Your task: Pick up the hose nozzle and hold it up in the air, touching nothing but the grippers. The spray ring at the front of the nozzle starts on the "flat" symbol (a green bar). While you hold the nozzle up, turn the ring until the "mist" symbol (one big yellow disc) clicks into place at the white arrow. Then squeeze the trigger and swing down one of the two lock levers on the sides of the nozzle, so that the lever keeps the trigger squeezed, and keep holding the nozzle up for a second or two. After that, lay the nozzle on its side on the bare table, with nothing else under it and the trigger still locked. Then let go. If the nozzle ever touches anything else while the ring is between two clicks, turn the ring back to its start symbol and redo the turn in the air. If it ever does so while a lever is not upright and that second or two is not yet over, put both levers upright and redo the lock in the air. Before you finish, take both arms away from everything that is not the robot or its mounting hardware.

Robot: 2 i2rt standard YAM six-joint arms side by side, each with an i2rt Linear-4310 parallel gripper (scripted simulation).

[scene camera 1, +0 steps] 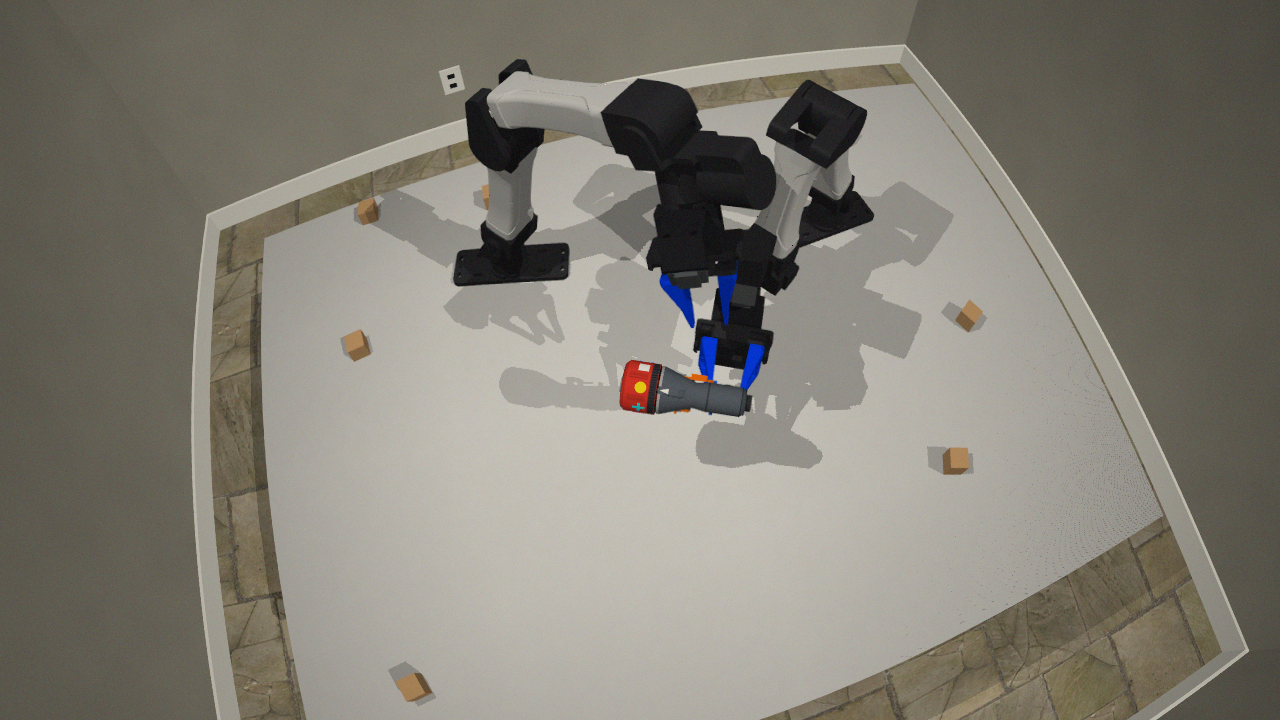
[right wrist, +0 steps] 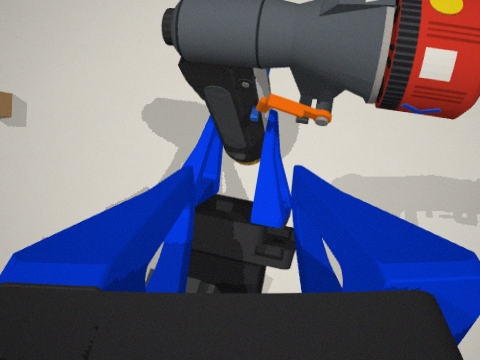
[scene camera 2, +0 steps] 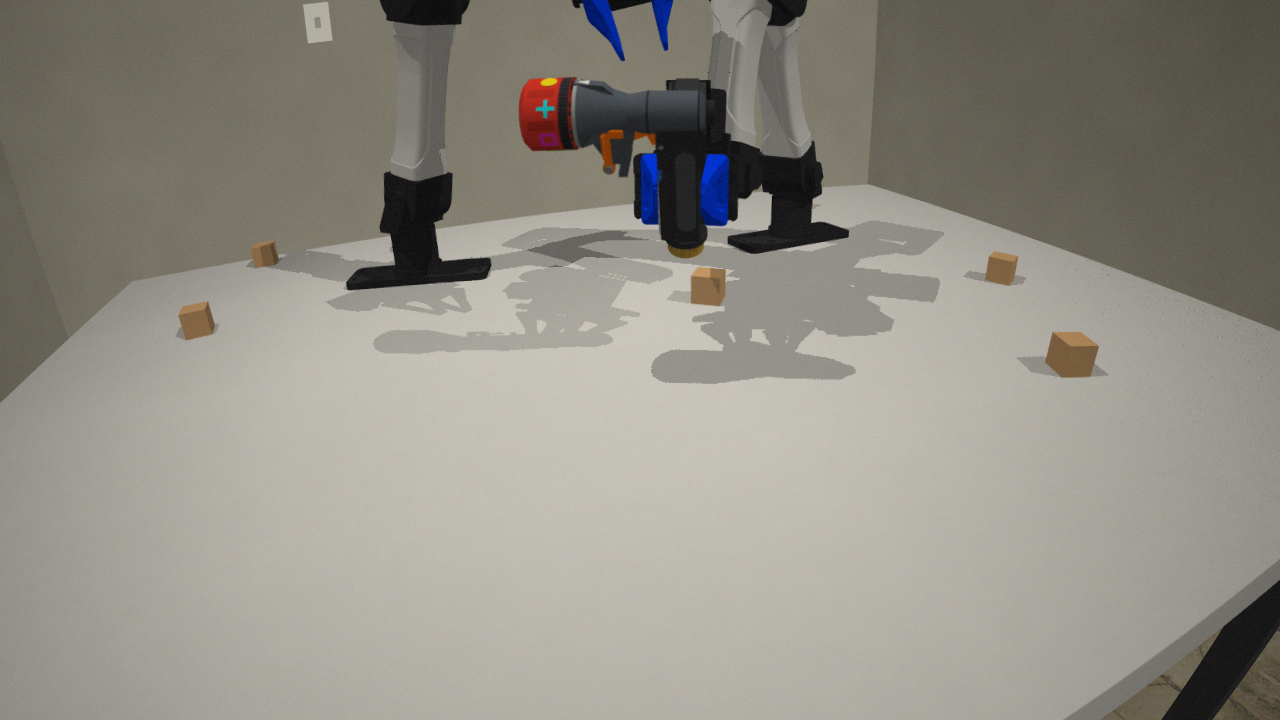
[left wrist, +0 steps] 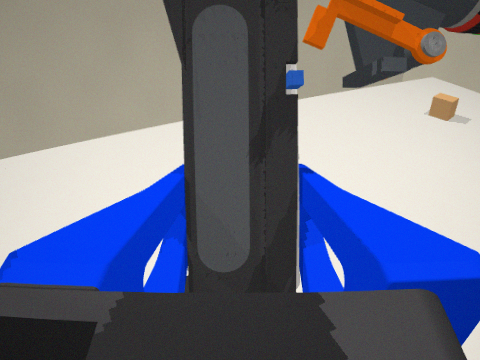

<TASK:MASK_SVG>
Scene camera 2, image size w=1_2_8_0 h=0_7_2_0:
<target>my left gripper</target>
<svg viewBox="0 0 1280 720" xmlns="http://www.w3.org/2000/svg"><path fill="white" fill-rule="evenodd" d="M705 154L701 165L701 221L706 226L725 226L728 220L733 222L738 217L739 158L734 154ZM639 153L633 159L633 173L635 177L634 216L636 219L641 218L643 224L659 225L658 182L656 182L657 157L656 154Z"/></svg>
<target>my right gripper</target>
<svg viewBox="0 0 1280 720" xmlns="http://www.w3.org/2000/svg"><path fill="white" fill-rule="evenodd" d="M572 0L575 8L580 8L579 4L583 3L588 21L609 40L621 61L625 61L611 11L652 2L660 40L664 51L668 50L666 25L668 25L673 0Z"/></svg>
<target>hose nozzle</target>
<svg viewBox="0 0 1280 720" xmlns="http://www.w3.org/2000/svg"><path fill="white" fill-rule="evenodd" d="M530 79L522 88L519 100L519 124L524 143L532 151L578 150L579 148L594 145L603 157L604 173L613 174L615 172L615 165L619 164L619 177L628 177L633 152L633 141L647 136L656 149L658 220L661 241L666 241L669 252L676 257L693 258L698 256L703 251L704 242L707 240L707 226L701 221L700 211L701 165L706 153L707 125L714 125L714 100L706 100L706 96L700 90L648 90L628 94L613 89L604 81L577 79L576 77Z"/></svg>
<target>cube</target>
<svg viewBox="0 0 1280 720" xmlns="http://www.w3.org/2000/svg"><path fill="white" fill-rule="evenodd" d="M697 267L691 275L691 304L720 306L725 298L726 269Z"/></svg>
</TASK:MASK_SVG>
